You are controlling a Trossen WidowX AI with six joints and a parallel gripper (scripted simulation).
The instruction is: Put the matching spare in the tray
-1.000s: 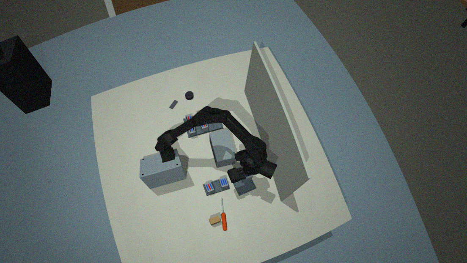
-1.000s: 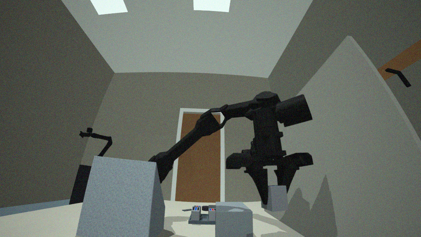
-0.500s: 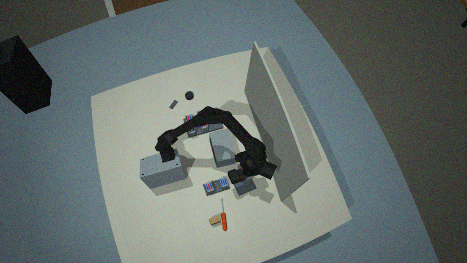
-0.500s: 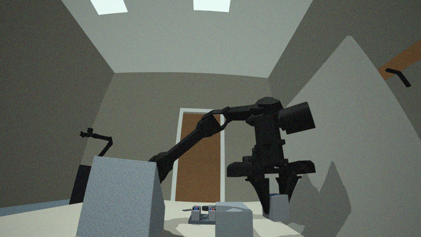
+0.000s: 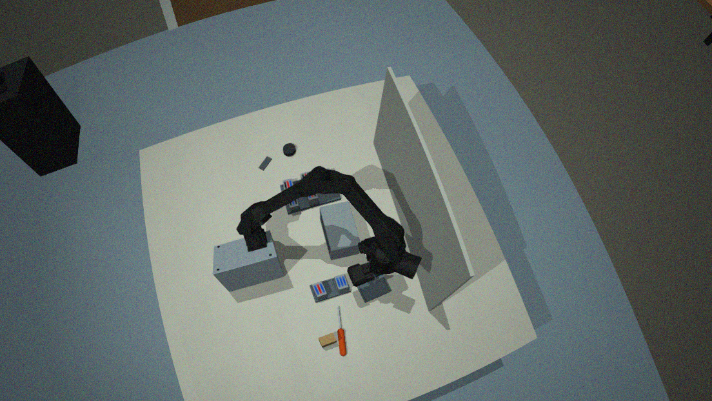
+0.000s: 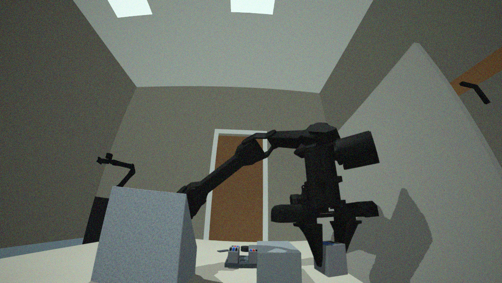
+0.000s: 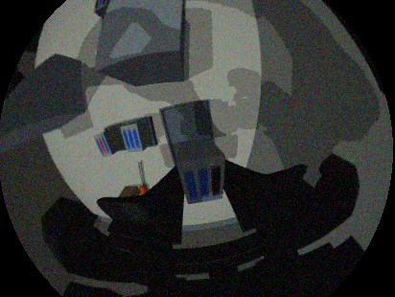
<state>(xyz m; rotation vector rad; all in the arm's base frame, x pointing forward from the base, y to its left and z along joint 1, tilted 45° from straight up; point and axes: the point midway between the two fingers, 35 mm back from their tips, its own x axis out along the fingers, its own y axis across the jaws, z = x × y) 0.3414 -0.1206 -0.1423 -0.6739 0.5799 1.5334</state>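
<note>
The grey tray is 10 cm below my gripper tip, 1 cm to the left of it and 1 cm behind it. The rest, counted from my gripper tip: grey block: 21 cm to the left, 6 cm behind, 5 cm below; then tan block: 21 cm behind, 16 cm to the right, 7 cm below; then tall grey panel: 18 cm to the left, 18 cm ahead, 12 cm above.
</note>
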